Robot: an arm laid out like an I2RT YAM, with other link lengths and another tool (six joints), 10 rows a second.
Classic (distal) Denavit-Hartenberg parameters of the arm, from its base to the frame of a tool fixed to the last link. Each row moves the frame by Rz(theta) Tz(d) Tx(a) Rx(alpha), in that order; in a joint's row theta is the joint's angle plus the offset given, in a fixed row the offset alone. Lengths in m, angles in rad.
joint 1: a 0.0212, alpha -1.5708, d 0.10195, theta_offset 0
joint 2: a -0.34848, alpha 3.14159, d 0, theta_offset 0
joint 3: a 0.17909, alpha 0, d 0, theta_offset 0.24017
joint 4: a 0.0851, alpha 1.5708, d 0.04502, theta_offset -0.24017
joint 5: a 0, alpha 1.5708, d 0.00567, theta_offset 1.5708
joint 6: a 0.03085, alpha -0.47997, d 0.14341, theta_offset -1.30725
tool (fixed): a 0, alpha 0, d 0.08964, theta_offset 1.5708
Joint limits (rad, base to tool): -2.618..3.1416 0..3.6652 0..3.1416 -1.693..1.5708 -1.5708..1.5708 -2.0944..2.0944
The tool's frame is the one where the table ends.
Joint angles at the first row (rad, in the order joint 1, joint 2, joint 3, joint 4, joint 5, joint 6):
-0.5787, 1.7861, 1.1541, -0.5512, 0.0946, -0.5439
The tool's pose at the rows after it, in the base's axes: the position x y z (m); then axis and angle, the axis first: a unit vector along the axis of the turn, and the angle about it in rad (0 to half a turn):
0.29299 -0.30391 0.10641 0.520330 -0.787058 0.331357 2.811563
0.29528 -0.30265 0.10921 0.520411 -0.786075 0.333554 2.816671
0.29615 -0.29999 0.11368 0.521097 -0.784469 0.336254 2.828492
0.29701 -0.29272 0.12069 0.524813 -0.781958 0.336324 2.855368
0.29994 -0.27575 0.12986 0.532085 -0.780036 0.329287 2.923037
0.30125 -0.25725 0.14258 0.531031 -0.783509 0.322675 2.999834
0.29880 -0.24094 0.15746 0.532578 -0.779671 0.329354 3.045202
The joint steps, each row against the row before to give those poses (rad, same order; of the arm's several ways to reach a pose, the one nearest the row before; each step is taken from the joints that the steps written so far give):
0.0071, 0.0056, 0.0133, -0.0091, -0.0012, 0.0047
0.0052, -0.0040, 0.0066, -0.0052, -0.0013, 0.0023
0.0017, -0.0131, 0.0022, -0.0063, -0.0086, -0.0027
0.0020, -0.0237, 0.0071, -0.0224, -0.0252, -0.0059
0.0005, -0.0369, 0.0094, -0.0373, -0.0697, -0.0059
0.0004, -0.0473, 0.0069, -0.0358, -0.0748, 0.0141
0.0152, -0.0606, -0.0097, -0.0212, -0.0311, 0.0076

